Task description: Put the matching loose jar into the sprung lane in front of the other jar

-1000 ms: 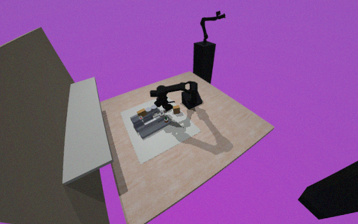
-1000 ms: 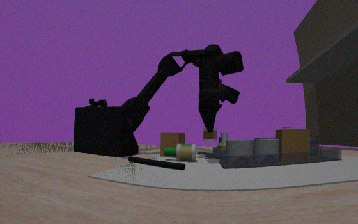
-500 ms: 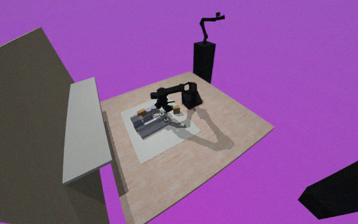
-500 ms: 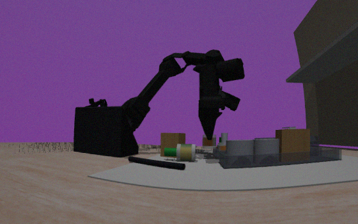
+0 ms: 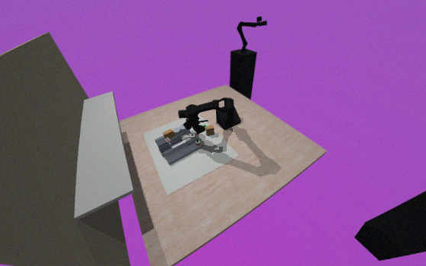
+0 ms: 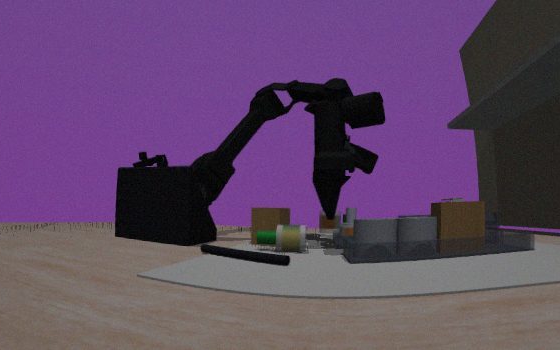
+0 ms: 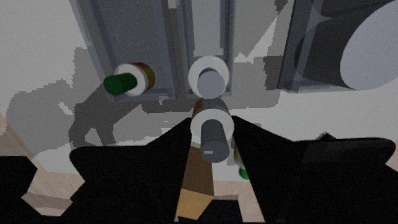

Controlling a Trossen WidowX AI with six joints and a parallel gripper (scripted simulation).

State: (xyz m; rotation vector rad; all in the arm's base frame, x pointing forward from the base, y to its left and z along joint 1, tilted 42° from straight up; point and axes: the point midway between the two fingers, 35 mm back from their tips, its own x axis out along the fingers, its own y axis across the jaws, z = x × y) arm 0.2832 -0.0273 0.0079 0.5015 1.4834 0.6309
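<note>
The grey rack is 19 cm ahead of my gripper tip, 1 cm to the right of it and 3 cm below it. The rest, counted from my gripper tip: shelf (55 cm ahead, 2 cm to the left, 32 cm above); black rod (11 cm behind, 16 cm to the right, 4 cm below).
</note>
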